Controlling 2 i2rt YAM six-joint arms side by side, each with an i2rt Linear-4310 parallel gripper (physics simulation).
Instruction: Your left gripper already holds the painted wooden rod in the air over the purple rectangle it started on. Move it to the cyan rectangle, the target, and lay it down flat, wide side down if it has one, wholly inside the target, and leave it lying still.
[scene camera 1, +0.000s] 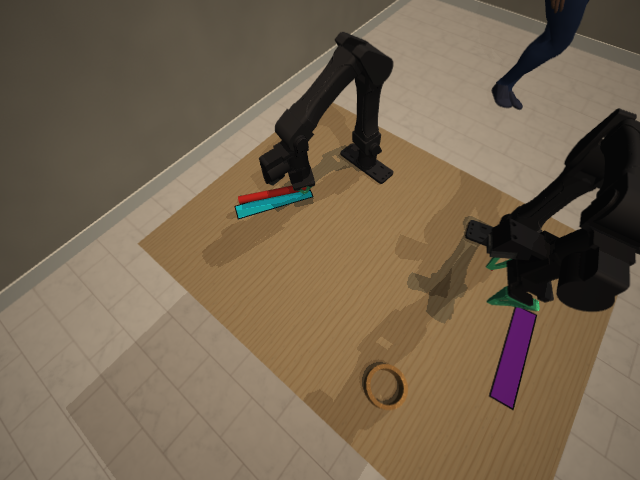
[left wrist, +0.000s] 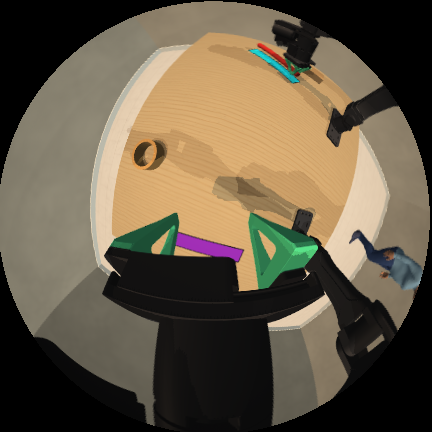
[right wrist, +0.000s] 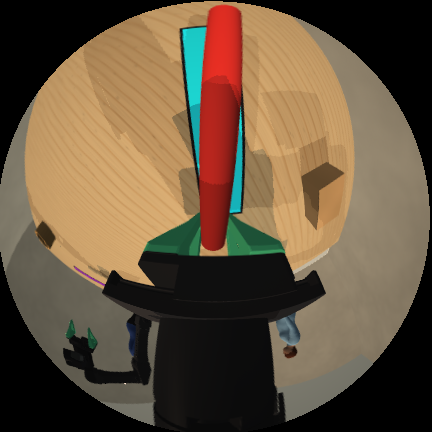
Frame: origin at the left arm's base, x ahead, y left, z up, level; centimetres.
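Where they show: left gripper, fingertip midpoint: (scene camera 1: 488, 285) (left wrist: 213, 217) (right wrist: 79, 323); right gripper, fingertip midpoint: (scene camera 1: 304, 189) (left wrist: 292, 73) (right wrist: 213, 216); right arm's base, link origin: (scene camera 1: 366, 163) (left wrist: 335, 125).
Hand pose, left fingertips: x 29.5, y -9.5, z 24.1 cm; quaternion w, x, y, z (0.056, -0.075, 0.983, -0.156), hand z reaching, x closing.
Note:
After its pixels a point has its place.
The red rod (scene camera 1: 263, 195) {x 19.8, y -71.8, z 5.6 cm} (left wrist: 275, 55) {x 17.8, y -69.3, z 5.4 cm} (right wrist: 218, 130) {x 16.2, y -68.4, z 6.1 cm} is gripped near one end by my right gripper (scene camera 1: 306, 190) {x 10.8, y -62.1, z 3.5 cm} (left wrist: 292, 73) {x 10.8, y -62.1, z 3.5 cm} (right wrist: 213, 216) {x 10.8, y -62.1, z 3.5 cm}, which is shut on it. The rod appears raised a little and roughly level. In the right wrist view it overlaps the cyan rectangle (scene camera 1: 268, 205) {x 19.5, y -71.2, z 0.1 cm} (left wrist: 274, 65) {x 16.8, y -68.1, z 0.0 cm} (right wrist: 195, 65) {x 22.3, y -73.2, z 0.1 cm} at a slight angle; in scene camera 1 it shows along that rectangle's upper long edge. My left gripper (scene camera 1: 488, 284) {x 29.5, y -9.5, z 24.1 cm} (left wrist: 213, 217) {x 29.5, y -9.5, z 24.1 cm} (right wrist: 79, 323) {x 29.5, y -9.5, z 24.1 cm} is open and empty, in the air near the purple rectangle (scene camera 1: 514, 356) {x 32.4, y 9.5, z 0.1 cm} (left wrist: 210, 245) {x 29.6, y 8.4, z 0.1 cm} (right wrist: 90, 276) {x 32.9, y 6.4, z 0.1 cm}.
An orange-brown ring (scene camera 1: 403, 384) {x 51.6, y -15.1, z 4.9 cm} (left wrist: 145, 168) {x 51.9, y -13.9, z 4.8 cm} rests on the wooden table top (scene camera 1: 310, 310) {x 44.5, y -42.9, z 0.0 cm}, left of the purple rectangle in scene camera 1. A brown block-like thing (right wrist: 331, 202) {x -1.2, y -75.1, z 4.0 cm} shows at the right in the right wrist view. The right arm's base plate (scene camera 1: 379, 173) {x -8.5, y -42.7, z 1.0 cm} is behind the cyan rectangle.

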